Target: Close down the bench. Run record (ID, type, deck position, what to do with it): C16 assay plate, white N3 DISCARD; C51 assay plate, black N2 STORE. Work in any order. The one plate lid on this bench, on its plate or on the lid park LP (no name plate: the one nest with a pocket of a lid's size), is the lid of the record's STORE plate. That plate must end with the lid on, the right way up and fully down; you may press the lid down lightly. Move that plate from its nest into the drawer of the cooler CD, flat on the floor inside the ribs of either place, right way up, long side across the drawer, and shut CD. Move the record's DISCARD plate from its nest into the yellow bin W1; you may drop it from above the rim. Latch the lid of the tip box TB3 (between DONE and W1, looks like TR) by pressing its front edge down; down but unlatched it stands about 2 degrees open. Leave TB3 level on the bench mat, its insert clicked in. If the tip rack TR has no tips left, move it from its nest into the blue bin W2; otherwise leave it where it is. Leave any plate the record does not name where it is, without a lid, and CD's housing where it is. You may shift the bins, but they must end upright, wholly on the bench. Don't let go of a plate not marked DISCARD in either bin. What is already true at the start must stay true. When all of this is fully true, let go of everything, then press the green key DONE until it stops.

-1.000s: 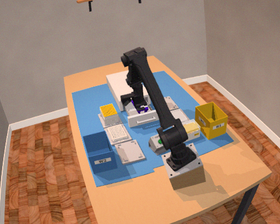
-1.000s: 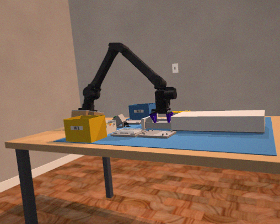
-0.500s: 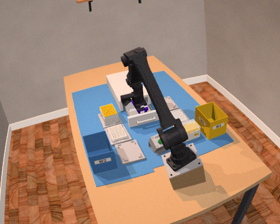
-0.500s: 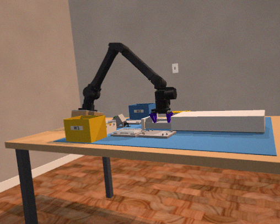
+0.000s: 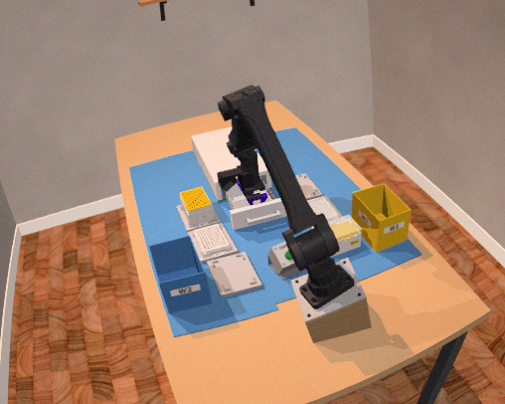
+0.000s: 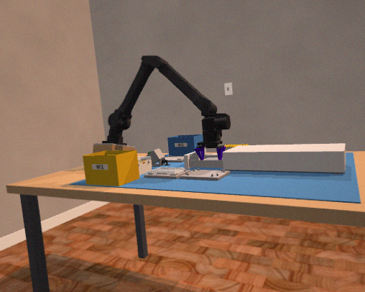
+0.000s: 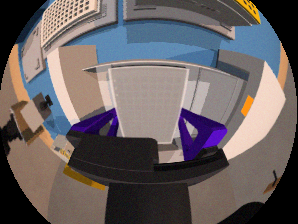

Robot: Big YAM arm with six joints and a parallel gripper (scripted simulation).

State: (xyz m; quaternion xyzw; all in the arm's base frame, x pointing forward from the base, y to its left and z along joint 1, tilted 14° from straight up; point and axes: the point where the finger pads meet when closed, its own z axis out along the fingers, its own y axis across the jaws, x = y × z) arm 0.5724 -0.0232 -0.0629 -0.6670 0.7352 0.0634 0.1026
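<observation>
Right now my hand is right at the black plate. Also, from my hand: cooler CD 17 cm ahead, 2 cm to the right, 1 cm above; cooler drawer 3 cm ahead; plate lid right at my hand.
</observation>
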